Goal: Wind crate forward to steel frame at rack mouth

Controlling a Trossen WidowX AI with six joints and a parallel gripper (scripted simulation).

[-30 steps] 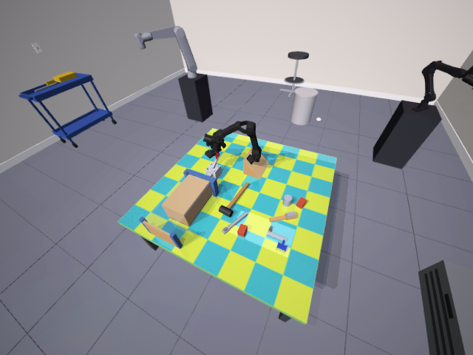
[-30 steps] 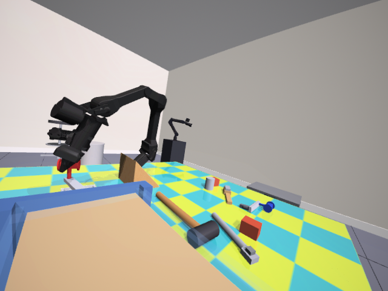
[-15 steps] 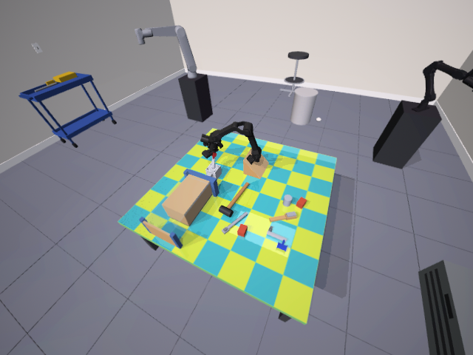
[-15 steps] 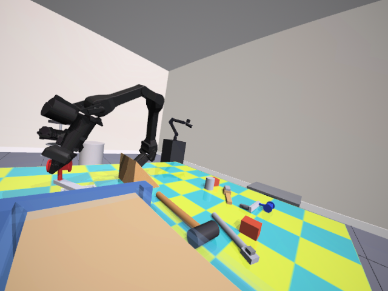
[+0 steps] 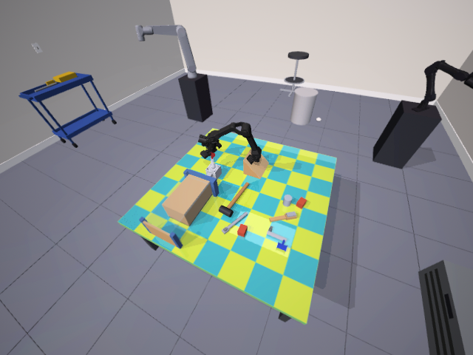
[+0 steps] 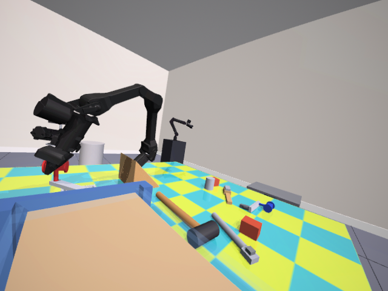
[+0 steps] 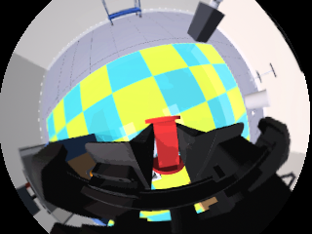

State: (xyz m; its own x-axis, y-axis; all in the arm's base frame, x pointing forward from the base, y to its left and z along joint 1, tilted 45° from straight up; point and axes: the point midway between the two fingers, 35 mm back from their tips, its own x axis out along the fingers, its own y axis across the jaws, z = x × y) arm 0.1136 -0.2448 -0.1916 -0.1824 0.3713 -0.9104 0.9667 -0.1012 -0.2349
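Now: gripper tip 4 cm to the right of the winch handle, 3 cm short of it and 2 cm above it. The rest, counted from my gripper tip: brush 73 cm to the left, 21 cm ahead, 11 cm below; then red grip 2 cm to the left, 1 cm above; then grey winch 9 cm below, 7 cm to the left, 7 cm ahead.
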